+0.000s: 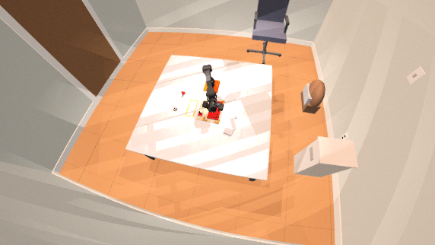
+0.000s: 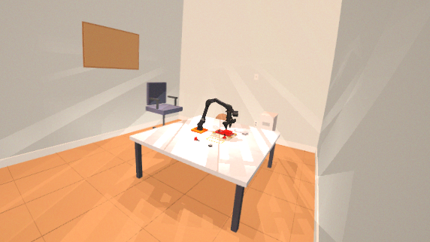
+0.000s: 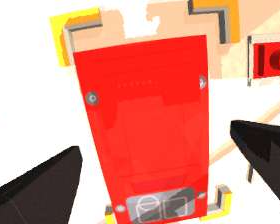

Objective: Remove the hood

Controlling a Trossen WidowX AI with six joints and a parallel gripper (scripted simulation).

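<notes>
The red hood is 4 cm below my gripper tip. The rest, counted from my gripper tip: dark wheel: 40 cm to the right, 7 cm below, 4 cm ahead.
</notes>
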